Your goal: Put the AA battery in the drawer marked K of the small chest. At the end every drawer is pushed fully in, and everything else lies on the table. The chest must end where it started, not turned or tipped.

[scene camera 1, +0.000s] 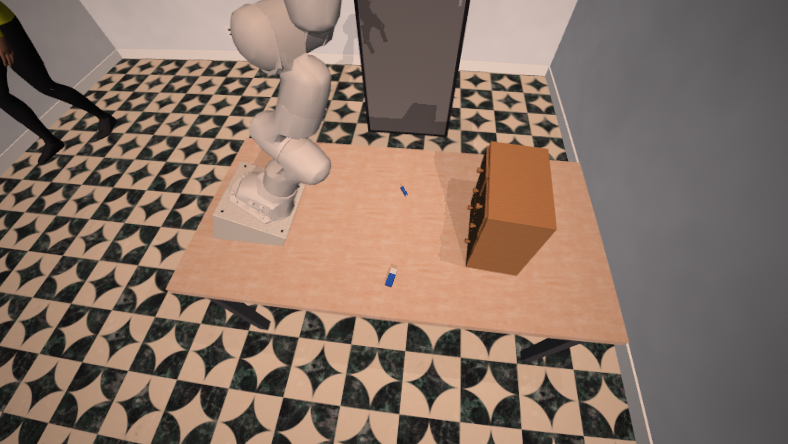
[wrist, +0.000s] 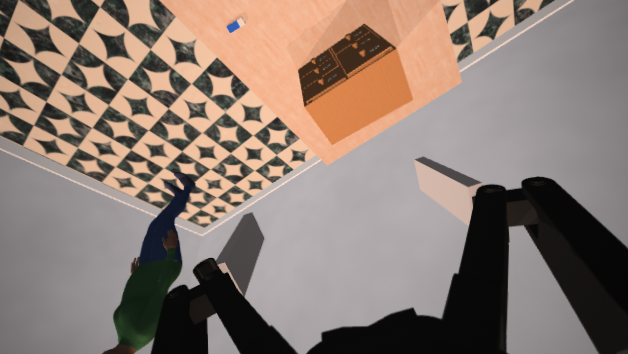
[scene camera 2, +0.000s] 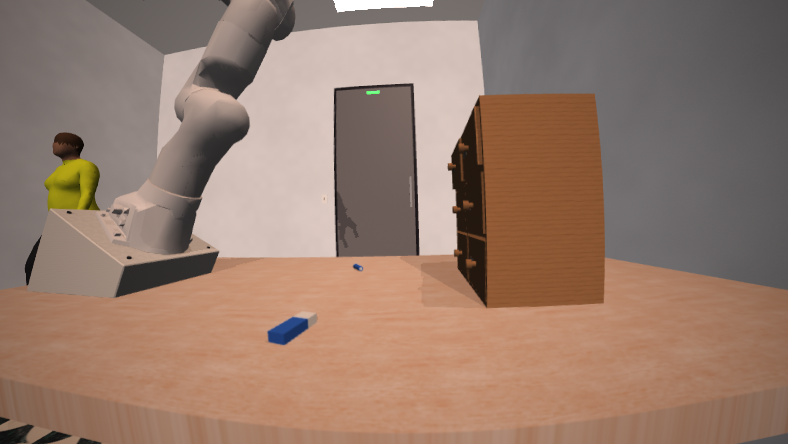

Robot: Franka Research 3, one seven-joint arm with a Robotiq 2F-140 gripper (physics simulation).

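Observation:
The AA battery is a small blue cylinder lying on the table, between the arm's base and the chest; it does not show in the wrist view. The small brown chest stands upright at the right of the table, its dark drawer fronts and knobs facing the arm's base. The fronts show no drawer pulled clearly out. Their labels are too small to read, so I cannot tell which is K. My gripper is open and empty, high above the table; it is out of frame in both scene views.
A blue and white eraser lies on the table, nearer the front edge than the battery. The arm's base stands at the left end. Walls and people are beyond the table.

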